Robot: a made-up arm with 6 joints.
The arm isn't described. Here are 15 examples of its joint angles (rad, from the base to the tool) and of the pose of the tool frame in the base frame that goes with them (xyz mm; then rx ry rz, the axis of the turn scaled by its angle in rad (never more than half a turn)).
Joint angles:
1: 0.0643 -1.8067 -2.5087 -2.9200 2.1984 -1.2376
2: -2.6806 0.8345 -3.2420 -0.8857 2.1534 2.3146
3: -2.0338 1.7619 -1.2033 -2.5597 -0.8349 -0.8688
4: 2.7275 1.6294 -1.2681 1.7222 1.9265 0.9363
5: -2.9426 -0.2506 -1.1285 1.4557 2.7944 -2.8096
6: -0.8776 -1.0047 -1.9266 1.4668 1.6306 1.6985
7: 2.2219 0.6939 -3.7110 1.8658 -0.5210 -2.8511
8: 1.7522 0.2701 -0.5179 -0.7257 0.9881 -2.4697
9: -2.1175 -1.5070 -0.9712 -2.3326 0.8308 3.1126
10: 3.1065 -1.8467 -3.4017 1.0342 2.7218 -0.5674
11: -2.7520 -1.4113 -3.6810 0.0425 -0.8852 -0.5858
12: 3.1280 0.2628 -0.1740 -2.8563 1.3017 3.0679
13: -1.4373 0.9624 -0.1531 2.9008 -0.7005 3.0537
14: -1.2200 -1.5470 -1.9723 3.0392 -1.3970 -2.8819
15: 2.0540 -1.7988 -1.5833 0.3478 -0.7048 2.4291
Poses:
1: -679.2 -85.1 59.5 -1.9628 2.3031 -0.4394
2: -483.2 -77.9 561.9 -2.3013 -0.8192 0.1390
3: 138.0 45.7 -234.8 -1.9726 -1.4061 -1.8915
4: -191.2 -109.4 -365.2 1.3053 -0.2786 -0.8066
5: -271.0 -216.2 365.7 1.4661 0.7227 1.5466
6: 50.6 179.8 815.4 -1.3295 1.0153 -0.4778
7: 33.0 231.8 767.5 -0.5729 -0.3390 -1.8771
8: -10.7 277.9 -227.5 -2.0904 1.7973 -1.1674
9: -67.7 -68.1 750.1 -0.6088 -0.1533 1.5590
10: 458.7 -159.1 -27.7 0.8667 -0.3755 -1.3427
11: 423.6 182.6 -188.8 -1.3005 2.5178 0.0095
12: -231.5 34.6 -245.2 -0.1996 -1.9242 -0.2725
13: -71.7 204.0 -8.5 -1.5640 0.8756 1.1918
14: -97.9 218.1 528.5 0.8306 -0.8921 1.8908
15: 313.8 -462.9 527.1 1.0461 -0.1039 1.5809
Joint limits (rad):
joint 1: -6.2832..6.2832
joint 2: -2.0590..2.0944
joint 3: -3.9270..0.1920
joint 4: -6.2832..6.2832
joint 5: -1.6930..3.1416
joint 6: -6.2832..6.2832
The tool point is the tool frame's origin. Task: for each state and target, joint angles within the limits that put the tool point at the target. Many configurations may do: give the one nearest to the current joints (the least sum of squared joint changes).
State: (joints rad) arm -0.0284 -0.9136 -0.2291 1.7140 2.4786 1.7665
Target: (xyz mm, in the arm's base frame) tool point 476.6 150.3 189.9
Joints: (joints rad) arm -0.0123 -0.2695 -0.6634 1.9892 1.8048 1.7665
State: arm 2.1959 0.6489 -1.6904 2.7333 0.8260 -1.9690
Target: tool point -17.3 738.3 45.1
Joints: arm 1.5781 0.8744 -1.8897 2.7688 0.8396 -1.9690
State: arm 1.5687 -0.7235 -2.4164 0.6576 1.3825 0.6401
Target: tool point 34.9 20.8 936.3
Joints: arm 1.3881 -0.5850 -2.1920 0.8588 0.4485 0.6401
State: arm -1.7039 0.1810 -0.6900 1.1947 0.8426 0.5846
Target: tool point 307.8 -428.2 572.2
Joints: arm -1.0374 -0.3468 -1.4721 1.2853 0.9301 0.5846
